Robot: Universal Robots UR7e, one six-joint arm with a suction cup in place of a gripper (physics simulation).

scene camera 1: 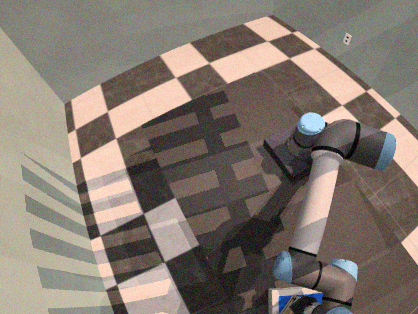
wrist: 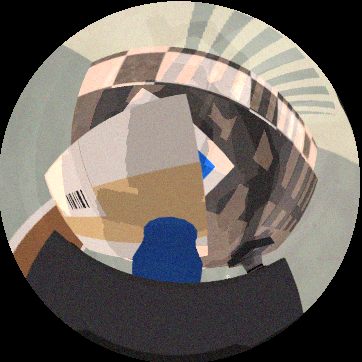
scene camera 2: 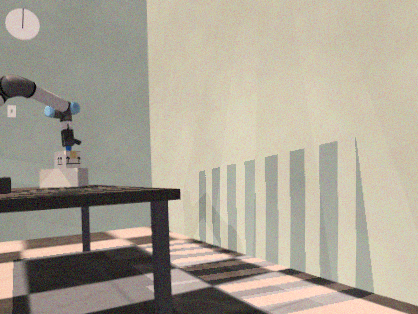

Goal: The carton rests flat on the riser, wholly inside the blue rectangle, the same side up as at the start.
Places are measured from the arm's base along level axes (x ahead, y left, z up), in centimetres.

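Pixels of known places: hand, its tool point: [wrist: 171,221] [scene camera 2: 69,152]; arm's base, origin of its link: [scene camera 1: 299,146] [wrist: 250,257].
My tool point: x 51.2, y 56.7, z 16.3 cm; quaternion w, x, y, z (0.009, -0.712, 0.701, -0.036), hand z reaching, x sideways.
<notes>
Ahead of a thing's pixels: the offset from my tool point to its middle.
A white carton {dx -0.1, dy +5.6, dz -4.5 cm} [scene camera 2: 67,159] [wrist: 150,185] with a tan tape band and a barcode hangs from or rests under my suction cup. Its printed arrows point up in scene camera 2, and it looks level. My gripper [scene camera 2: 68,149] [wrist: 170,225], a blue suction cup, is shut on the carton's top. The carton's underside is at the top of the white riser {dx -2.0, dy +5.5, dz -16.2 cm} [scene camera 2: 64,178] [wrist: 222,166], with no clear gap. Part of the blue rectangle {dx -2.0, dy +5.5, dz -10.3 cm} [scene camera 1: 313,297] [wrist: 206,165] shows beside the carton. The arm hides much of the carton in scene camera 1, and whether it lies wholly inside the rectangle cannot be told.
The riser stands on the dark table [scene camera 2: 110,196] near one end. My arm's base plate [scene camera 1: 280,160] is mounted farther back on the table, and the pale forearm [scene camera 1: 319,210] reaches from it over the riser. Slatted shadows fall across the table and wall.
</notes>
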